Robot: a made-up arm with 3 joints. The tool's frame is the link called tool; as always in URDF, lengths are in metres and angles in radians. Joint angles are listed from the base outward. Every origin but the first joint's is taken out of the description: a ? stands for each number. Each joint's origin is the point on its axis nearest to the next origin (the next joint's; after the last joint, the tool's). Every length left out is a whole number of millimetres.
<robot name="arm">
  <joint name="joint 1" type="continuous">
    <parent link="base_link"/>
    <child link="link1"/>
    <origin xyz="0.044 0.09 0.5" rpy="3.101 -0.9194 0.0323"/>
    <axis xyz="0 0 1"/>
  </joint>
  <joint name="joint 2" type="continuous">
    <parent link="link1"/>
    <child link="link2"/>
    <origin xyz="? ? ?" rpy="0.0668 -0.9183 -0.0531"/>
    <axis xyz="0 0 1"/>
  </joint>
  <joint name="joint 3" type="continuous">
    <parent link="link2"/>
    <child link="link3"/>
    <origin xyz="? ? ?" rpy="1.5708 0 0.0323"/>
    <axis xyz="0 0 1"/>
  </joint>
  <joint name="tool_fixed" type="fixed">
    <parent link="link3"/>
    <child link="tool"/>
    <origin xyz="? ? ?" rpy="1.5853 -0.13 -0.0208"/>
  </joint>
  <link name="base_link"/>
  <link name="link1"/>
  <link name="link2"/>
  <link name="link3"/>
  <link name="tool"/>
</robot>
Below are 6 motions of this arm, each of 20 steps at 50 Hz.
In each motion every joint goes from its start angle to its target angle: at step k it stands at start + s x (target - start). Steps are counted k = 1, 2, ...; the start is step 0. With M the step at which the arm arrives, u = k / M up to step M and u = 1 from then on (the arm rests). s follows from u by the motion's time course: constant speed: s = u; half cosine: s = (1 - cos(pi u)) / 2; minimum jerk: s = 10 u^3 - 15 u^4 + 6 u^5.
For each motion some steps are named. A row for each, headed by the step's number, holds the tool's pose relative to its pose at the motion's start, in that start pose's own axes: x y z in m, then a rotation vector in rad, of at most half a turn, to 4 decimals.
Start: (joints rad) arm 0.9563 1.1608 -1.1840
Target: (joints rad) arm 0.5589 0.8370 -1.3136
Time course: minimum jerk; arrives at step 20
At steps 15, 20:
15: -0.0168 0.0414 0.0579 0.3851 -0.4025 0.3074
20: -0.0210 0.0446 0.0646 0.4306 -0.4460 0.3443

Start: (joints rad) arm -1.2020 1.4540 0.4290
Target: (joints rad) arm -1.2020 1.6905 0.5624
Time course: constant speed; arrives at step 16
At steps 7, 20:
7: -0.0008 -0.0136 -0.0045 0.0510 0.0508 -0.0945
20: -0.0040 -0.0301 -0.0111 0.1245 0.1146 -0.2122

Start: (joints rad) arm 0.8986 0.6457 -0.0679
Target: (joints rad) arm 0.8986 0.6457 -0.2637
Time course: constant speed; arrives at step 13
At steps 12, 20:
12: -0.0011 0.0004 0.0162 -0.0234 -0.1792 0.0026
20: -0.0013 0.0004 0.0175 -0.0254 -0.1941 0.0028

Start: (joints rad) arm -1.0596 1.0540 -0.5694
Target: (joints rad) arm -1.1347 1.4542 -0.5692
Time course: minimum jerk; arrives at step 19
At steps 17, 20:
17: -0.0075 -0.0426 0.0083 -0.2172 -0.0321 -0.2803
20: -0.0077 -0.0431 0.0084 -0.2193 -0.0324 -0.2832

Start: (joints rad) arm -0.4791 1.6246 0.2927
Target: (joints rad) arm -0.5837 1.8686 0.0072
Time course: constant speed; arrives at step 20
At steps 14, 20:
14: -0.0057 -0.0183 0.0244 -0.0050 -0.2608 -0.1199
20: -0.0106 -0.0260 0.0342 -0.0115 -0.3712 -0.1729

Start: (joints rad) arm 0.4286 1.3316 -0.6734
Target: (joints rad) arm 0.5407 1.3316 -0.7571
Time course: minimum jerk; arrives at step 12
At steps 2, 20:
2: 0.0001 -0.0003 -0.0001 -0.0009 0.0002 -0.0024
20: 0.0012 -0.0086 -0.0040 -0.0282 0.0053 -0.0657

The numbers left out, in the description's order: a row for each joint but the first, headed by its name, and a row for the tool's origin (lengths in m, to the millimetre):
joint 2: 0.026 -0.029 0
joint 3: 0.051 -0.018 0
tool: 0.09 0 0

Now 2 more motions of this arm.
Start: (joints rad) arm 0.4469 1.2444 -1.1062
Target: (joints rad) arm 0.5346 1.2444 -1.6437
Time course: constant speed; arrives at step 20
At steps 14, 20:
14: -0.0041 -0.0023 0.0268 -0.0745 -0.3236 -0.0208
20: -0.0088 -0.0023 0.0376 -0.1094 -0.4618 -0.0261

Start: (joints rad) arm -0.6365 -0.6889 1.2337
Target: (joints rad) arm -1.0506 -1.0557 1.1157
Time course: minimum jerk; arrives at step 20
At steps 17, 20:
17: 0.0211 0.0303 -0.0446 -0.6054 0.2216 0.0501
20: 0.0215 0.0309 -0.0463 -0.6210 0.2290 0.0534

